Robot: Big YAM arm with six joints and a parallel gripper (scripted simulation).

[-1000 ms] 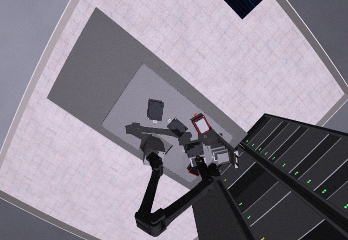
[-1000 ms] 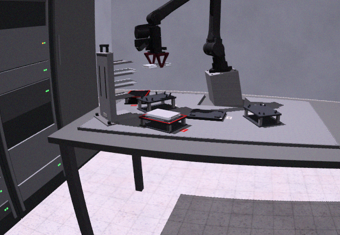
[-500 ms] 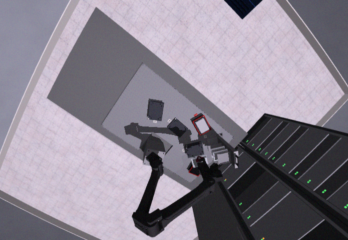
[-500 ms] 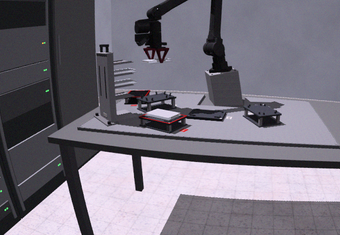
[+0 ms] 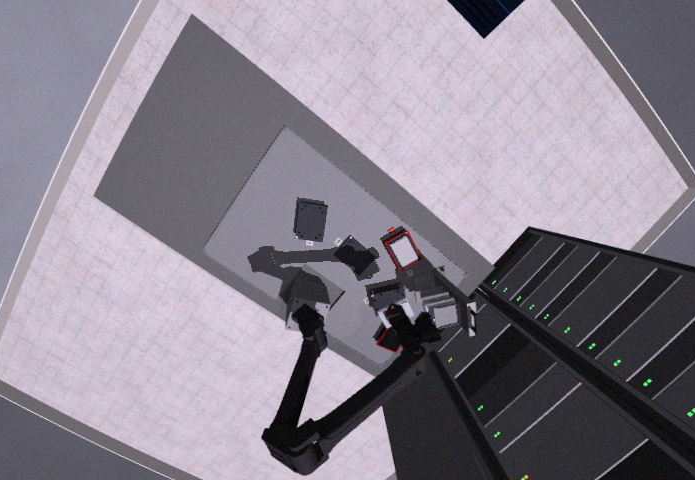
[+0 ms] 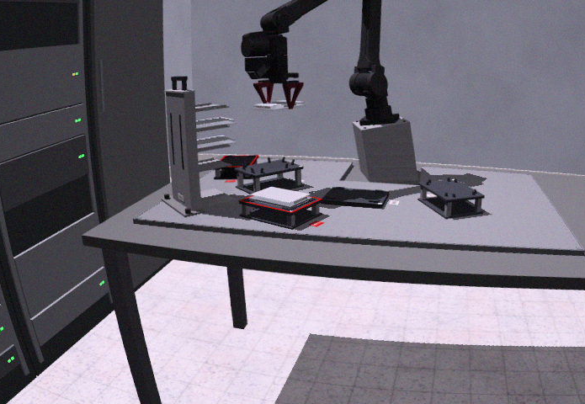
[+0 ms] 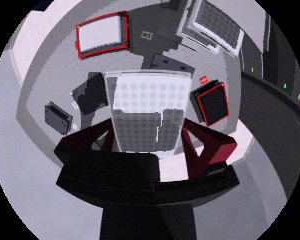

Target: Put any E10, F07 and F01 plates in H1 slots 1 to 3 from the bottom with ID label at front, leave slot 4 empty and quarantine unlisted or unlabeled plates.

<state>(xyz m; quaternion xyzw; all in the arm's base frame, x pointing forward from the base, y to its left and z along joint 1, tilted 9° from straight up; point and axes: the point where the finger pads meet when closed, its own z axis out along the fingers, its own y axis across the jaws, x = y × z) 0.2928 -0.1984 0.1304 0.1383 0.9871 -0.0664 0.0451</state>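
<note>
My gripper is now 33 cm to the right of the N6 tag and 25 cm above it. The rest, counted from my hand: red-edged nest: 23 cm to the right, 21 cm below, 15 cm behind; plate hotel H1: 20 cm ahead, 19 cm to the right, 9 cm below.
</note>
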